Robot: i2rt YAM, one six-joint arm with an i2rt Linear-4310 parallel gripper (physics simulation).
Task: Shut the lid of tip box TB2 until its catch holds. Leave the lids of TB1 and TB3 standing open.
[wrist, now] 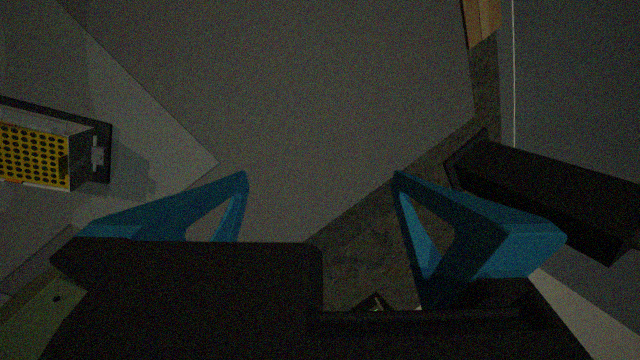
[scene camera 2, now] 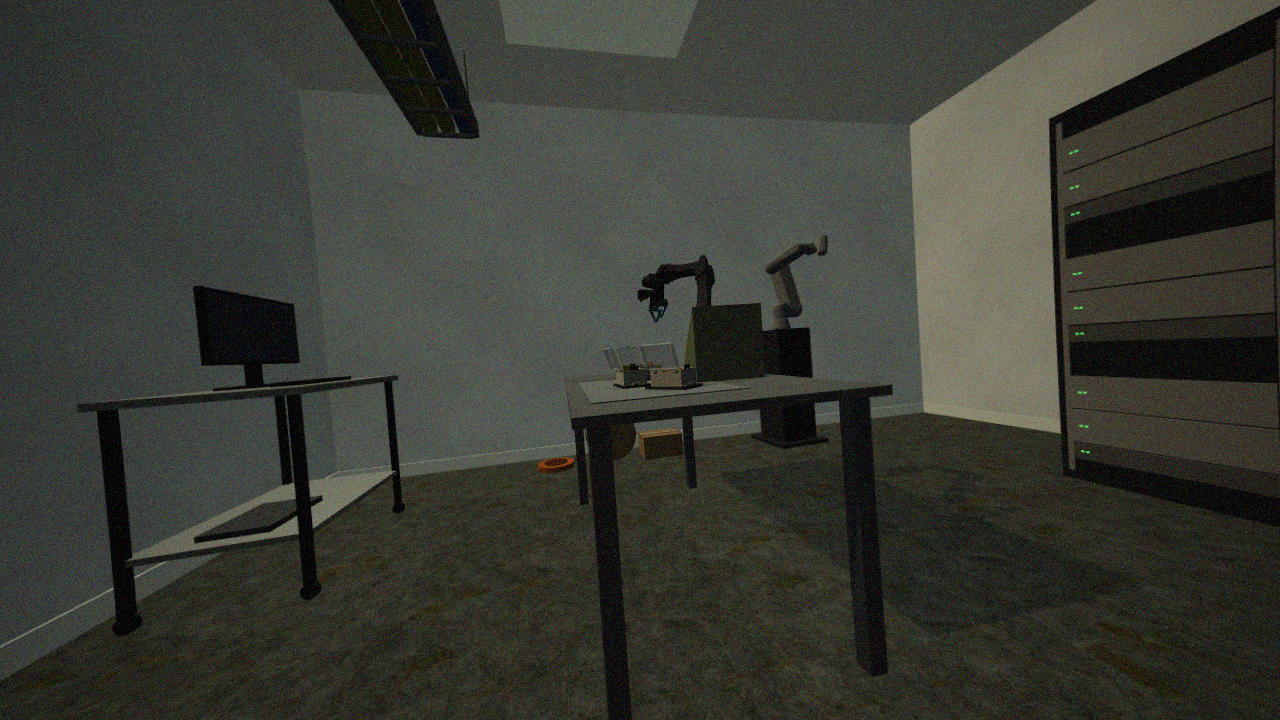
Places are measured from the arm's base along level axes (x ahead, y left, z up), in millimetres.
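Pixels of known places: gripper, fingertip midpoint: (wrist: pixel 319 178) (scene camera 2: pixel 658 319); arm's base, link origin: (scene camera 2: pixel 715 334).
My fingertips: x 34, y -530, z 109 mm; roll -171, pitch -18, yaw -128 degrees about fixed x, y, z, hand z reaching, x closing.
Ahead of a thing's pixels: the offset from my fingertips to its middle. "pt": to the spot under its first point. Level surfaces: height alone.
Small light tip boxes @[pt dy +755, dx +246, dz -241 mm] (scene camera 2: pixel 673 377) @[pt dy +566, dx +331, dz -242 mm] (scene camera 2: pixel 630 377) stand on the pale mat @[dz -278 mm] (scene camera 2: pixel 608 394) (wrist: pixel 170 150) in the scene view, with clear lids @[pt dy +755, dx +287, dz -169 mm] (scene camera 2: pixel 659 355) @[pt dy +529, dx +390, dz -171 mm] (scene camera 2: pixel 610 358) standing up behind them. Their labels cannot be read, so I cannot tell which is TB2. In the wrist view a tip box with a yellow perforated rack @[dy +282, dx +197, dz -213 mm] (wrist: pixel 35 155) is cut off by the left edge; its rack is uncovered and a catch shows at its end. My gripper (scene camera 2: pixel 657 315) (wrist: pixel 319 178) is open and empty, high above the table, apart from the boxes. The boxes' catches are too small to judge in the scene view.
A green block (scene camera 2: pixel 726 344) (wrist: pixel 55 320) stands beside the boxes on the grey table @[dz -281 mm] (scene camera 2: pixel 805 387) (wrist: pixel 300 100). A grey arm (scene camera 2: pixel 785 291) stands on a dark pedestal (scene camera 2: pixel 787 402) behind. A dark post (wrist: pixel 550 185) shows at the right of the wrist view. A cardboard box (scene camera 2: pixel 660 444) lies on the floor.
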